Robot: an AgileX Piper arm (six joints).
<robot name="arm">
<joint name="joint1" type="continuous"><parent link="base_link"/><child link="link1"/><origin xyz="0 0 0.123" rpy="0 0 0"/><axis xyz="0 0 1"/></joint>
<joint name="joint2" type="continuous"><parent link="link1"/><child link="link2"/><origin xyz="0 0 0" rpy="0 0 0"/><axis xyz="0 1 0"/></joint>
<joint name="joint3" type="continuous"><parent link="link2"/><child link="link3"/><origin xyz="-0.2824 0 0.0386" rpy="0 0 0"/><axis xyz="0 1 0"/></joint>
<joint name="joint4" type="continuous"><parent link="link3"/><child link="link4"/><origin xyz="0.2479 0 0.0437" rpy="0 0 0"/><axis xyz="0.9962 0 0.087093"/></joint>
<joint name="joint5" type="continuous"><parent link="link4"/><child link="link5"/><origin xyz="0 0 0" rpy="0 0 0"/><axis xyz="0 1 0"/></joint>
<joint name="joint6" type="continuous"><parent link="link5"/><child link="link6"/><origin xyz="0.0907 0 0.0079" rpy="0 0 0"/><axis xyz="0.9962 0 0.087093"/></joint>
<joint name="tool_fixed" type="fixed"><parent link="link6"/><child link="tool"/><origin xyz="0 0 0" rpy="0 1.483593 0"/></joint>
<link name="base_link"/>
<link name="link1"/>
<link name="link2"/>
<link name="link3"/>
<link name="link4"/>
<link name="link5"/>
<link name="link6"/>
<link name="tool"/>
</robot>
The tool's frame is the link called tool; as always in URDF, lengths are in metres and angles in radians. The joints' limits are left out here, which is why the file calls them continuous.
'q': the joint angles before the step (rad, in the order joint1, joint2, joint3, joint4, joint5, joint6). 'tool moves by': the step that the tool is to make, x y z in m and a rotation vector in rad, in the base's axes. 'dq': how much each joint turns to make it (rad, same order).
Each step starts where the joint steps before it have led.
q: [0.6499, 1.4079, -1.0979, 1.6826, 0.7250, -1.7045]
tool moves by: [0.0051, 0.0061, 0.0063, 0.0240, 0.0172, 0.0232]
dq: [0.0000, 0.0302, -0.0476, 0.0022, 0.0269, 0.0293]
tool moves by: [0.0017, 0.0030, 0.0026, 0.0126, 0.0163, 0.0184]
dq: [0.0001, 0.0146, -0.0216, 0.0003, 0.0204, 0.0214]
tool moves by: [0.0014, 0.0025, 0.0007, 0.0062, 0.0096, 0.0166]
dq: [0.0000, 0.0129, -0.0143, -0.0002, 0.0176, 0.0105]
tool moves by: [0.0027, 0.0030, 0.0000, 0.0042, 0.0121, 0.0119]
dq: [-0.0002, 0.0168, -0.0166, -0.0002, 0.0131, 0.0118]
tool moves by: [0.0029, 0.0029, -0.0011, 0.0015, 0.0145, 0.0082]
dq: [-0.0001, 0.0167, -0.0134, 0.0000, 0.0092, 0.0117]
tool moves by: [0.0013, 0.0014, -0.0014, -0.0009, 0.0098, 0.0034]
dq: [0.0003, 0.0080, -0.0037, 0.0002, 0.0036, 0.0062]
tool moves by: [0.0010, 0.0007, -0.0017, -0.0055, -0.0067, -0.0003]
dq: [0.0001, 0.0047, 0.0000, -0.0017, -0.0013, -0.0095]
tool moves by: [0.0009, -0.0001, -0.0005, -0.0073, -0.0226, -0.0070]
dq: [-0.0003, 0.0004, -0.0002, -0.0034, -0.0091, -0.0206]
